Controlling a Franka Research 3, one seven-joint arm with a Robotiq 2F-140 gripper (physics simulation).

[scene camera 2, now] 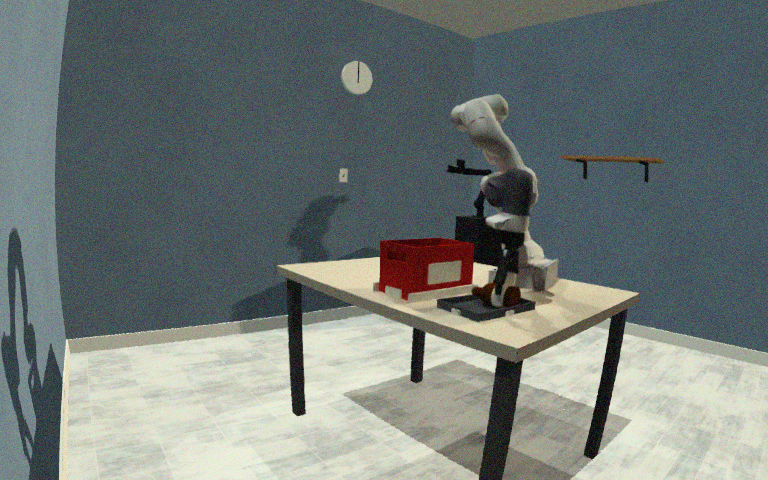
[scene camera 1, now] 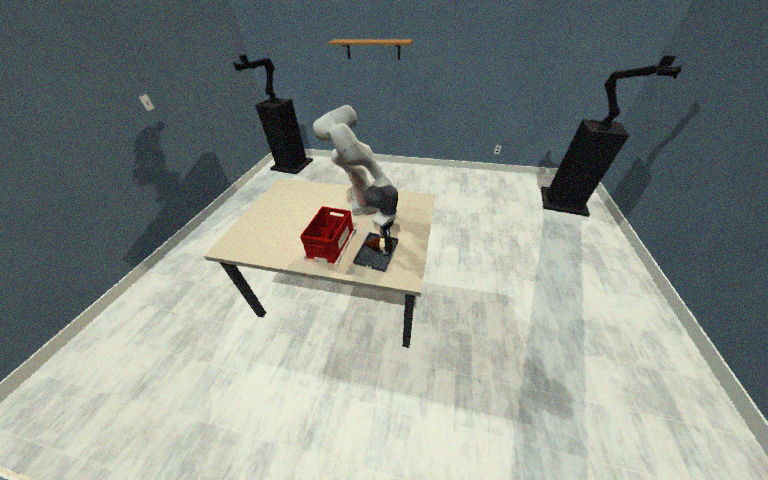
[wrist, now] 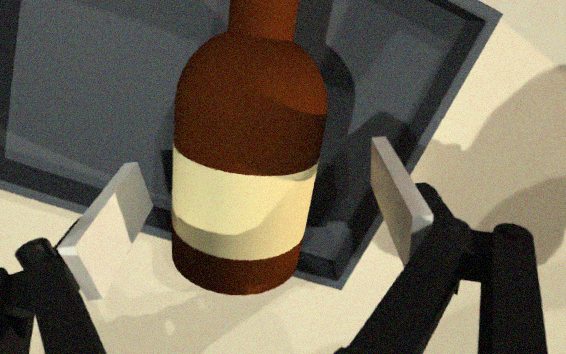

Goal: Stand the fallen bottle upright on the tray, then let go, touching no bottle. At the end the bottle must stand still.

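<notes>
A brown bottle (scene camera 1: 373,243) (scene camera 2: 512,296) (wrist: 250,115) with a cream label lies on its side on the dark grey tray (scene camera 1: 369,260) (scene camera 2: 465,309) (wrist: 80,90). In the wrist view its base end reaches over the tray's rim, and its neck runs out of the top of the picture. In scene camera 2 the neck points left towards the crate. My gripper (scene camera 1: 386,245) (scene camera 2: 501,294) (wrist: 255,173) is open, pointing down, with one finger pad on each side of the bottle at its label. In the wrist view a gap shows between each pad and the bottle.
A red crate (scene camera 1: 322,246) (scene camera 2: 407,272) stands on the table (scene camera 1: 260,226) (scene camera 2: 334,272), beside the tray on the neck side. The arm's base stands behind the tray. Two black pedestals (scene camera 1: 282,135) (scene camera 1: 586,166) with black arms stand on the floor beyond the table.
</notes>
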